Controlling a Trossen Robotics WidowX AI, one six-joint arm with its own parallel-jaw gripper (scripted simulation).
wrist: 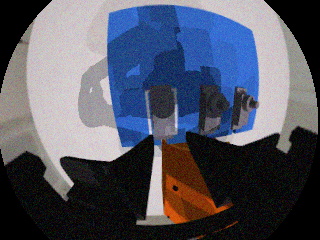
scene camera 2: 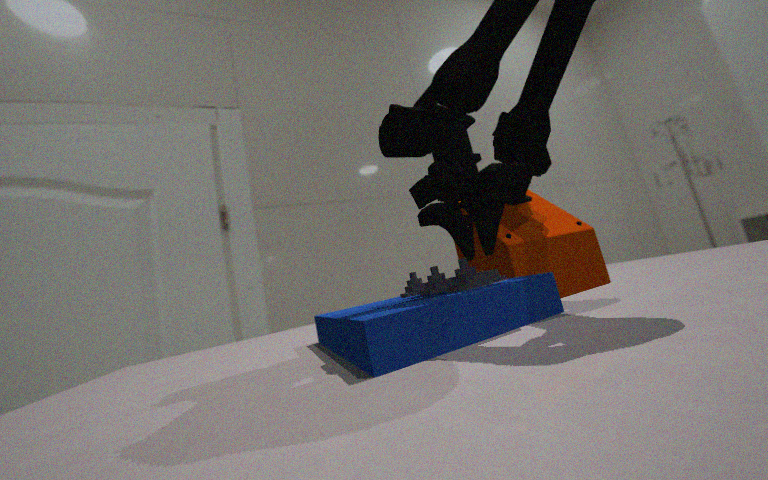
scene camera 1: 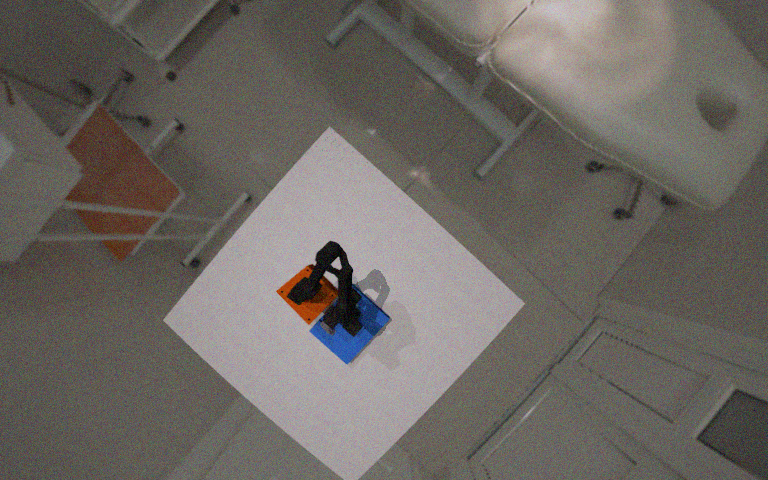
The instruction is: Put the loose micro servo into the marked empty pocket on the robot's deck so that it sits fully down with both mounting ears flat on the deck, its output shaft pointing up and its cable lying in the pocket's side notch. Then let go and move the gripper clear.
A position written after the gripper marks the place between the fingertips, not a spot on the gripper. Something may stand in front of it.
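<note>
The gripper point(scene camera 2: 479, 257), also in the wrist view point(wrist: 169, 136). Micro servo point(scene camera 2: 467, 277), wrist view point(wrist: 162, 105) too. Blue deck point(scene camera 2: 382, 337), plus scene camera 1 point(scene camera 1: 342, 344) and the wrist view point(wrist: 183, 50).
</note>
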